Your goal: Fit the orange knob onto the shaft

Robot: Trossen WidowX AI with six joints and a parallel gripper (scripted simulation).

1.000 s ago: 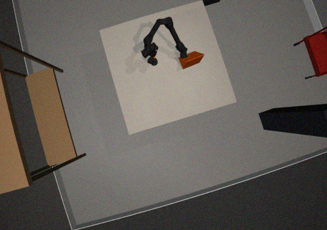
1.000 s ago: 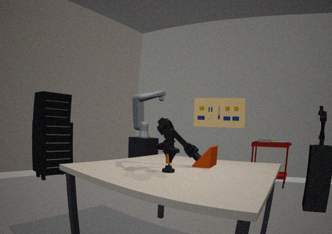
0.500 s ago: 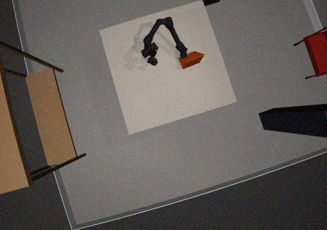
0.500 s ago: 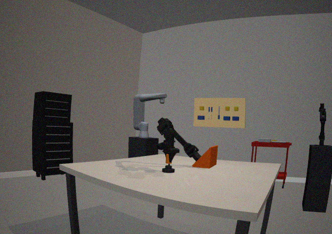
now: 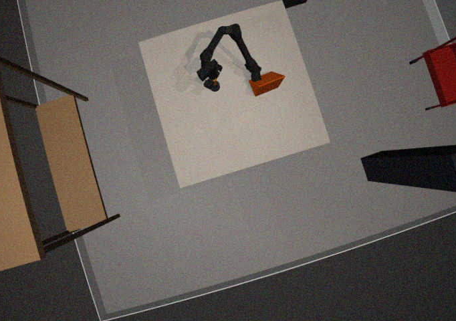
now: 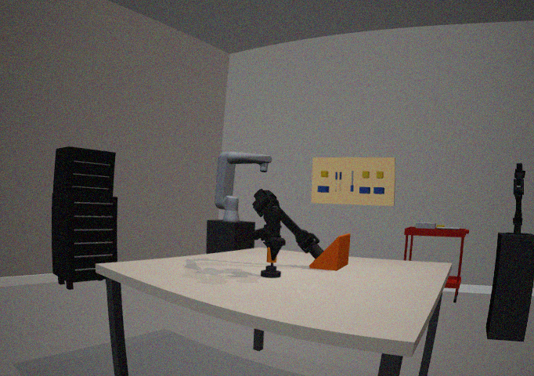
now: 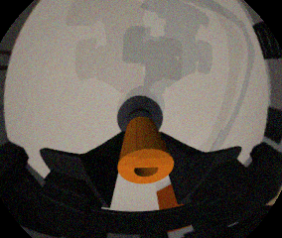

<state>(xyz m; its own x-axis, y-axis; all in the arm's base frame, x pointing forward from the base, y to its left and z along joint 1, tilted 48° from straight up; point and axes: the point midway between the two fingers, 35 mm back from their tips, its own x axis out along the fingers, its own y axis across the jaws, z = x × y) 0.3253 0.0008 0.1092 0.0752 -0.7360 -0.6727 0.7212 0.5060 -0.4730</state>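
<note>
The orange knob is 2 cm above my gripper tip. From my gripper tip the other things lie so: dark round pedestal (4 cm below).
</note>
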